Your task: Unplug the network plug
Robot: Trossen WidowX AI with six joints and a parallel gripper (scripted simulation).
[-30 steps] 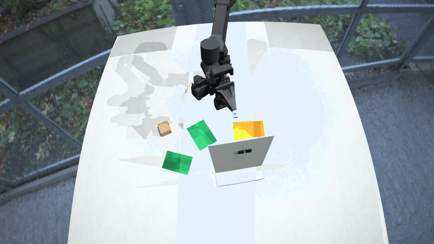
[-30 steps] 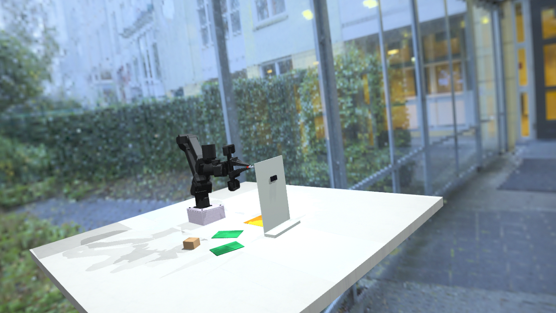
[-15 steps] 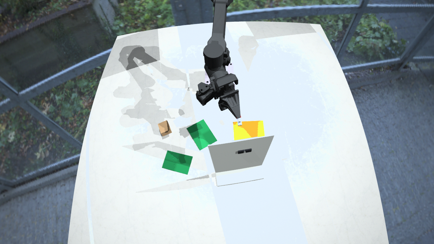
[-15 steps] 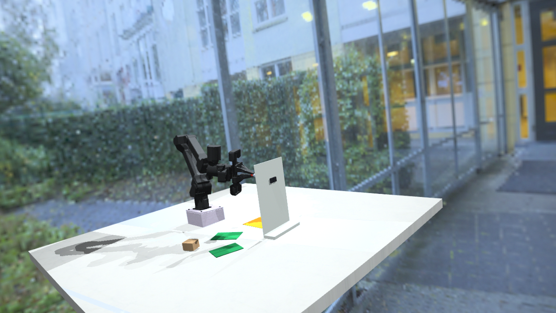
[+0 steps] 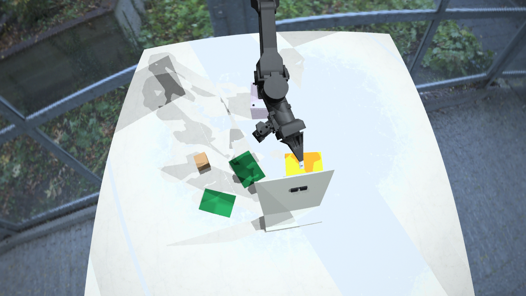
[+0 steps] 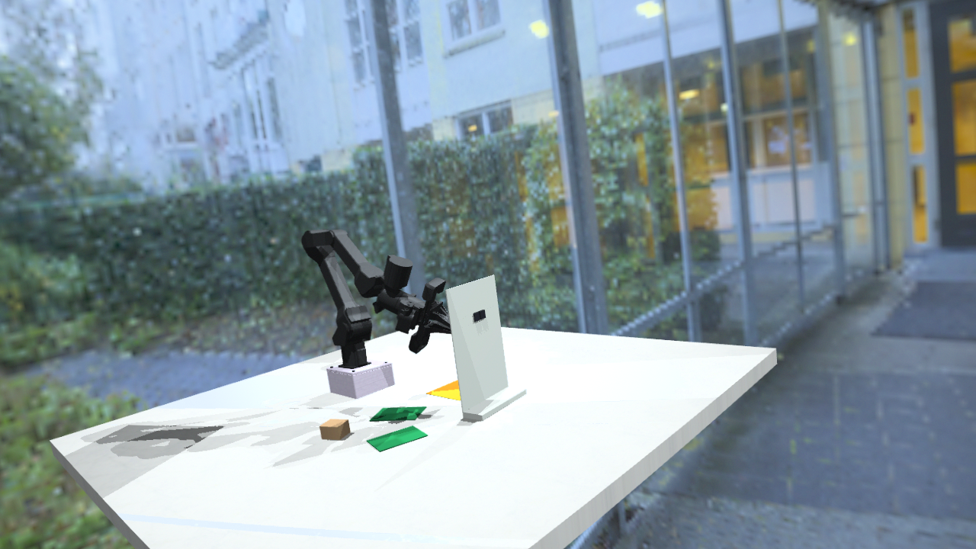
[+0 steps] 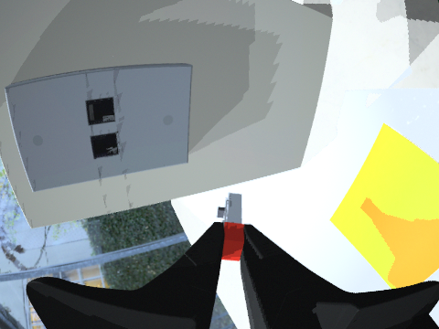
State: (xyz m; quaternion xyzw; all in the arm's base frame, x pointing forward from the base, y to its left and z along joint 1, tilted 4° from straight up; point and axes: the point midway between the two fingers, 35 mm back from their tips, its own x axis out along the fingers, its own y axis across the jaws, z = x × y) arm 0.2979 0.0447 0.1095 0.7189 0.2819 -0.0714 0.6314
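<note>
The orange marked square lies 15 cm below my gripper tip, 4 cm behind it and 3 cm to the left of it. Also, from my gripper tip: upright grey panel: 10 cm ahead, 3 cm to the right, 3 cm below.
</note>
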